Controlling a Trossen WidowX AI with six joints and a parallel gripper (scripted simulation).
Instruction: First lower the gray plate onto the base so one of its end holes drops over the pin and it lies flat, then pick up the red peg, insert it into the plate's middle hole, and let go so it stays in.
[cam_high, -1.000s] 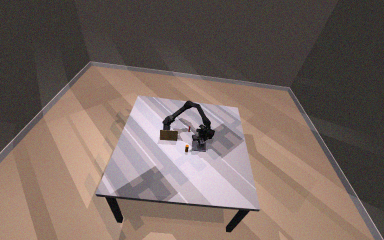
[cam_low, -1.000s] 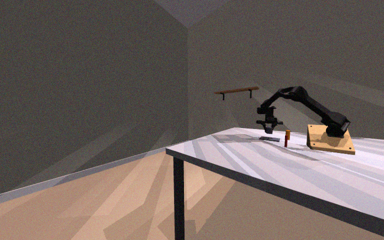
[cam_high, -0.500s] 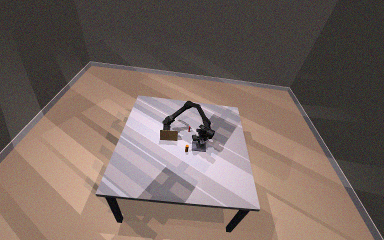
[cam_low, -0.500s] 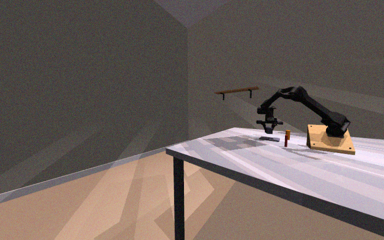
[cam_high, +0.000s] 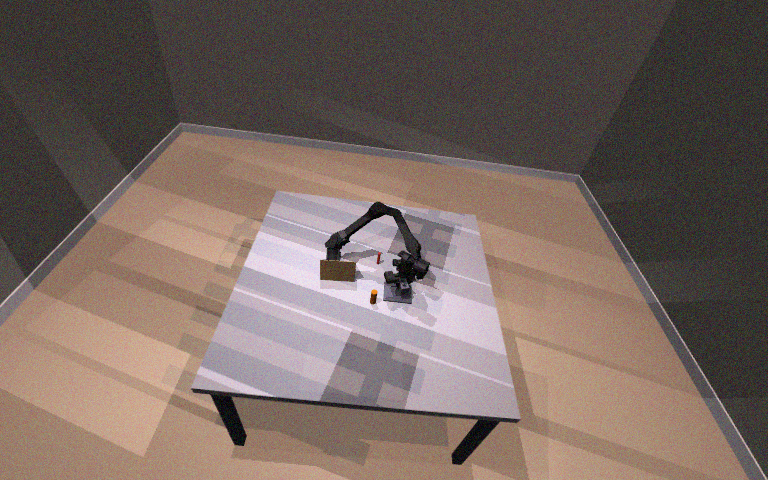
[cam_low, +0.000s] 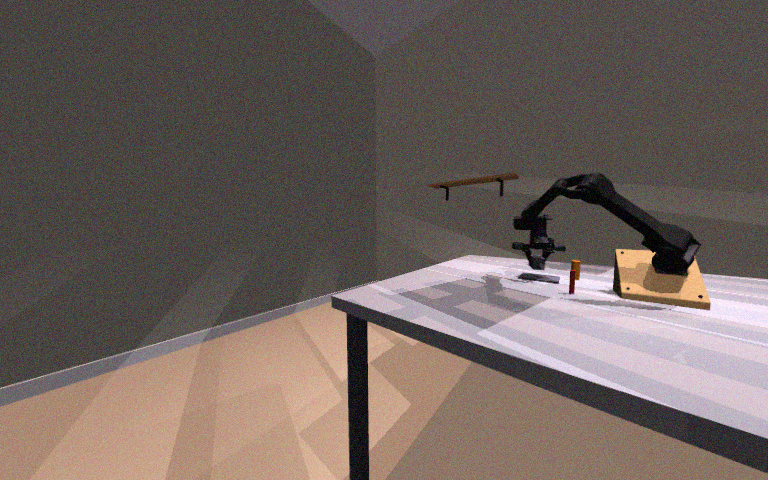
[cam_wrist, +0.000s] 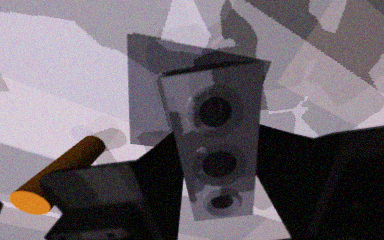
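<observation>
My gripper tip is 40 mm above the gray base, 20 mm to the right of it and 10 mm past it. From my gripper tip the other things lie so: orange cylinder 140 mm behind, 70 mm to the right, 10 mm below; then red peg 190 mm to the left, 110 mm behind, 10 mm below; then gray plate 30 mm above.
</observation>
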